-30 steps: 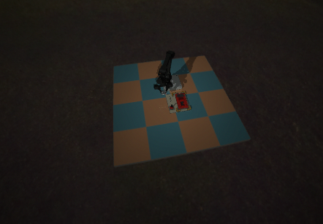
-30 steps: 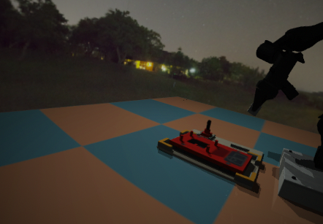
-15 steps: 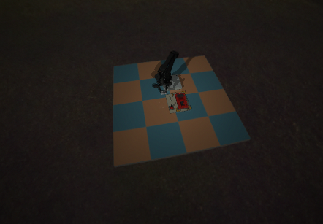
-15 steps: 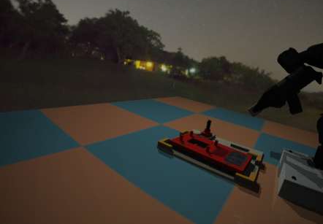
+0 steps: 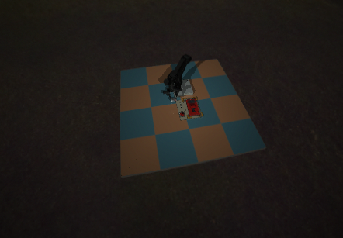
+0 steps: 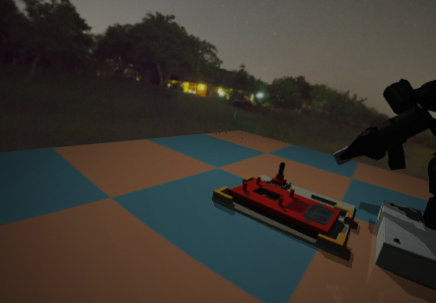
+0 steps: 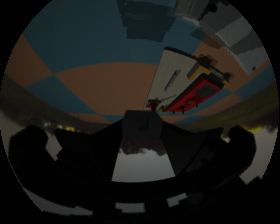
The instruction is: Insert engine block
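Right now my gripper tip is 120 mm short of the black upright post, 80 mm to the right of it and 70 mm above it. From my gripper tip the other things lie so: dark square block 10 mm behind.
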